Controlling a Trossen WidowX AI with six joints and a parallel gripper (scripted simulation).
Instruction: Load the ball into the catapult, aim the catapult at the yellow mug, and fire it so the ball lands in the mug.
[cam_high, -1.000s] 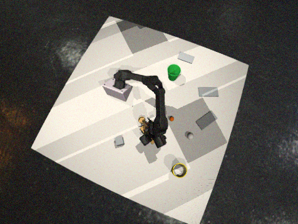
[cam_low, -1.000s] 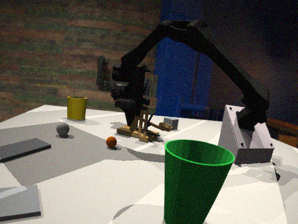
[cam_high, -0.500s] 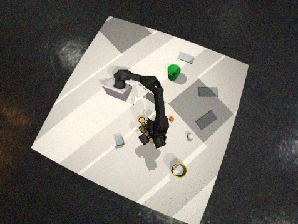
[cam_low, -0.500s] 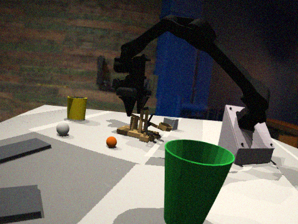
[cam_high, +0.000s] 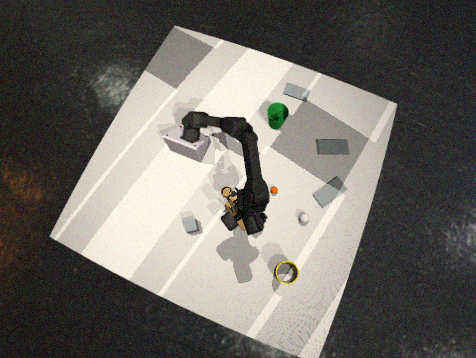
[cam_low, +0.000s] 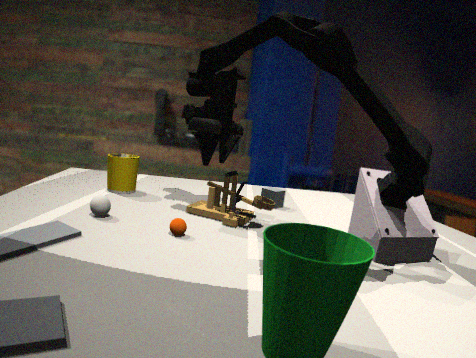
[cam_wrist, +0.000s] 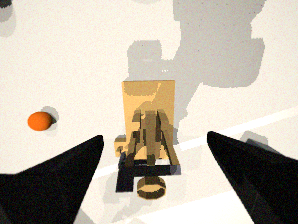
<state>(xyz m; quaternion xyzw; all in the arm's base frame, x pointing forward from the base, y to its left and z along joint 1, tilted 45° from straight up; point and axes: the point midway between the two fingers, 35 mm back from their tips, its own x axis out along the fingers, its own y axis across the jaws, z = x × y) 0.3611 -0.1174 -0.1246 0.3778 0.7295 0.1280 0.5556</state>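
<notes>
Now: the orange ball 170 mm to the left of my gripper tip, 100 mm below it and 60 mm ahead of it. From my gripper tip the other things lie so: wooden catapult 70 mm below, 60 mm behind, 50 mm to the left; then white ball 230 mm ahead, 120 mm to the left, 100 mm below; then small grey cube 180 mm behind, 140 mm to the right, 90 mm below.
</notes>
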